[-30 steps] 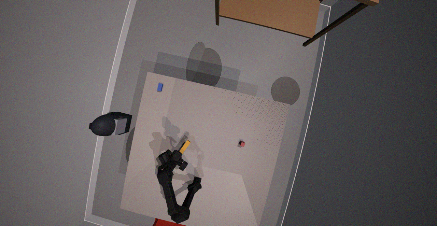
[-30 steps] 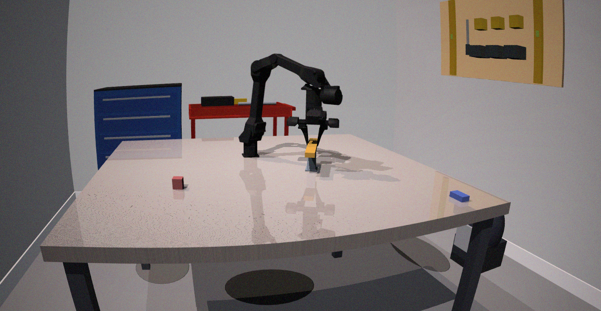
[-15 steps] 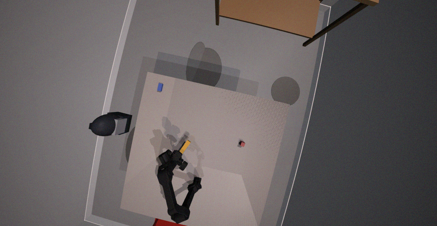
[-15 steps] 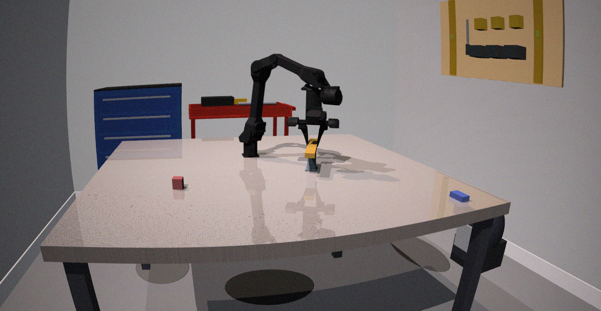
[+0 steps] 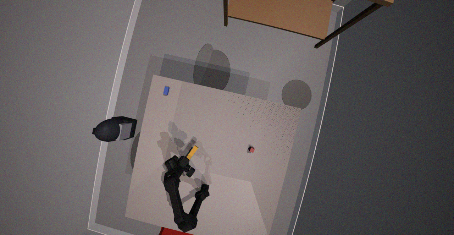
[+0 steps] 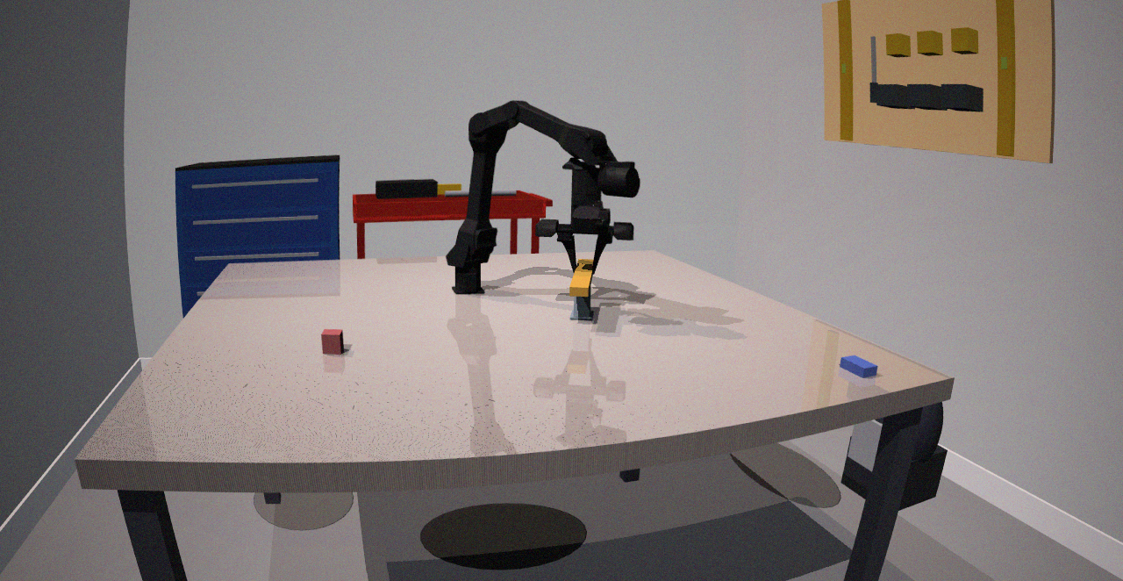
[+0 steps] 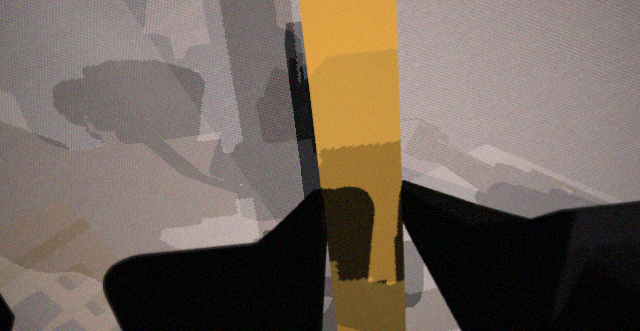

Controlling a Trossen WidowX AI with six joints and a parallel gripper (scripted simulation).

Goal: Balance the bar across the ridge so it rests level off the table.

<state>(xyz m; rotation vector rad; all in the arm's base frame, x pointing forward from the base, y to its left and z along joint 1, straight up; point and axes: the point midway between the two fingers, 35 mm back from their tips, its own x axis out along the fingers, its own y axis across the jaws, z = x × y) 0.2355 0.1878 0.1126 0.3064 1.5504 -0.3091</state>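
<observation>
The yellow bar is 3 cm ahead of my gripper tip and 1 cm to the right of it. Round my gripper tip: flat blue block: 50 cm ahead, 31 cm to the left, 7 cm below; small red cube: 19 cm ahead, 50 cm to the right, 6 cm below.
</observation>
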